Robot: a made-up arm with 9 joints. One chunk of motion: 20 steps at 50 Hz.
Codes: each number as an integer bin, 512 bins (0 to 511) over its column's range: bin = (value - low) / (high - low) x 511, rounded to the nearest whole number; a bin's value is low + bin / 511 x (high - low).
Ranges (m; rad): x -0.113..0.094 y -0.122..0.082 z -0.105..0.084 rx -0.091..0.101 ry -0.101..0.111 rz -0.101..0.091
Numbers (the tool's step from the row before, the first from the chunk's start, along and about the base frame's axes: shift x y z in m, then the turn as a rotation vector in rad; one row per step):
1: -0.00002 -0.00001 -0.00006 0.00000 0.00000 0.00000
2: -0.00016 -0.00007 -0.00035 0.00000 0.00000 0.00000
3: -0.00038 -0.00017 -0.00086 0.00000 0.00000 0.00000
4: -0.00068 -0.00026 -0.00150 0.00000 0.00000 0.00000
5: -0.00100 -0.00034 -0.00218 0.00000 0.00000 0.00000
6: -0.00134 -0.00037 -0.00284 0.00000 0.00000 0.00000
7: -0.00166 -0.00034 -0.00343 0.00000 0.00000 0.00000
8: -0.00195 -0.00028 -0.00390 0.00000 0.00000 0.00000
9: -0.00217 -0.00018 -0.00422 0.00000 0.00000 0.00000
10: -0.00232 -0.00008 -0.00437 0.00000 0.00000 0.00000
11: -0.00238 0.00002 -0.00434 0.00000 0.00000 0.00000
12: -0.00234 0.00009 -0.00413 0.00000 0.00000 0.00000
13: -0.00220 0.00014 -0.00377 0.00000 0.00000 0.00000
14: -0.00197 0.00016 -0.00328 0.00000 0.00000 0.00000
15: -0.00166 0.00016 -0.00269 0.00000 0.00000 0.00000
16: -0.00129 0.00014 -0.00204 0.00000 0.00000 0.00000
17: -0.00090 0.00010 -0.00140 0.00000 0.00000 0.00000
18: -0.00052 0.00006 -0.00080 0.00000 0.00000 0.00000
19: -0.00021 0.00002 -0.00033 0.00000 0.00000 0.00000
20: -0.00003 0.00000 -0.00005 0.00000 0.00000 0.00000
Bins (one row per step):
1: 279 306 284 242 243 269
2: 279 305 283 242 243 269
3: 278 305 282 242 243 269
4: 277 305 280 242 243 269
5: 276 305 278 242 243 269
6: 276 305 276 242 243 269
7: 275 305 275 242 243 269
8: 274 305 273 242 243 269
9: 274 305 272 242 243 269
10: 273 305 272 242 243 269
11: 273 306 272 242 243 269
12: 273 306 273 242 243 269
13: 274 306 274 242 243 269
14: 274 306 275 242 243 269
15: 275 306 277 242 243 269
16: 276 306 278 242 243 269
17: 277 306 280 242 243 269
18: 278 306 282 242 243 269
19: 278 306 283 242 243 269
20: 279 306 284 242 243 269

